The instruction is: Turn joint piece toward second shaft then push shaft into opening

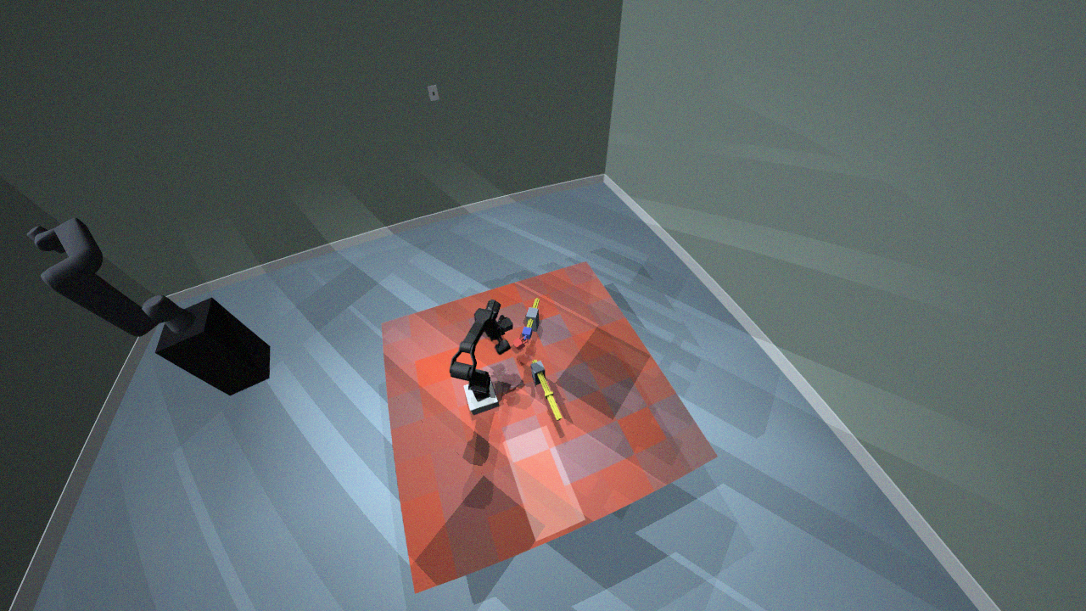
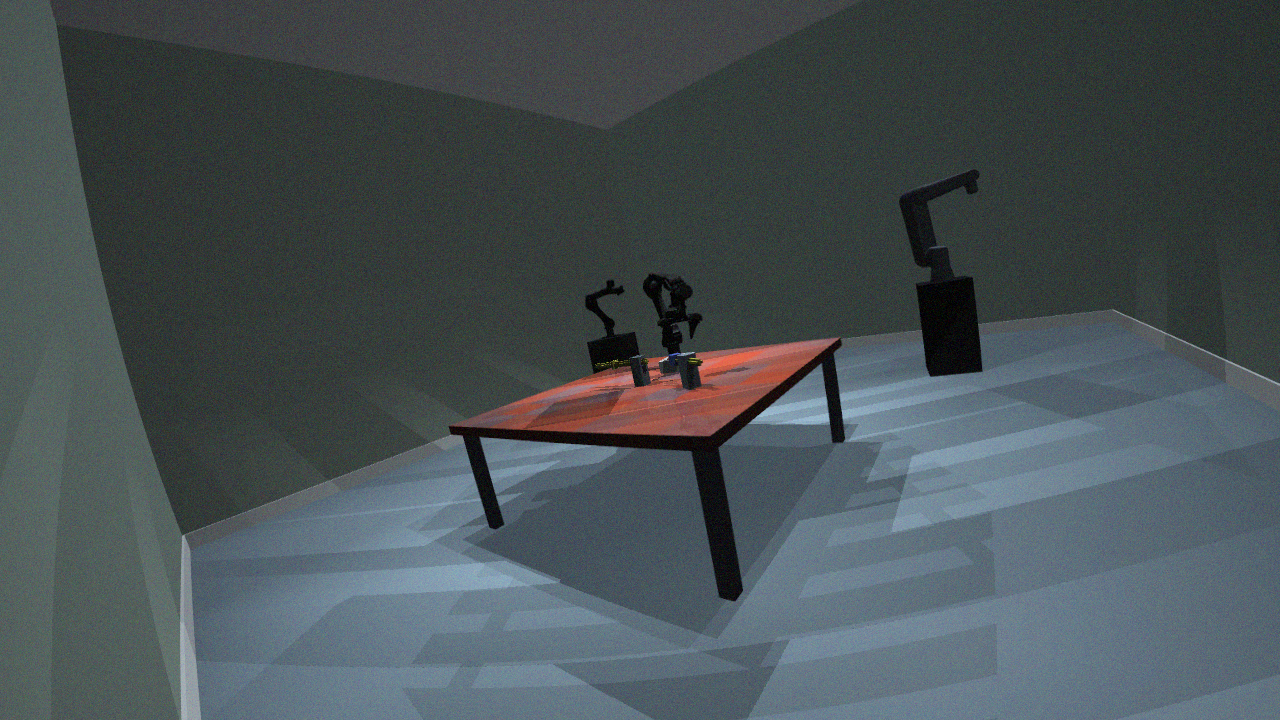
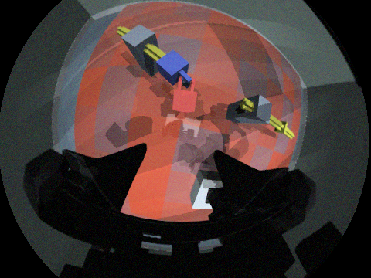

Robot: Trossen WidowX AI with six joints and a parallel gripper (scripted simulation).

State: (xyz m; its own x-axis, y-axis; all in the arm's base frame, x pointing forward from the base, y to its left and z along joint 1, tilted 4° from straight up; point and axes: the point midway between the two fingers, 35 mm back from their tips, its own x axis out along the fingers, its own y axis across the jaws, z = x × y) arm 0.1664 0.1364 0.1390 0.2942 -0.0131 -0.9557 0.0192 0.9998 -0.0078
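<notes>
Right now my gripper tip is 8 cm short of the joint piece and 7 cm above it.
</notes>
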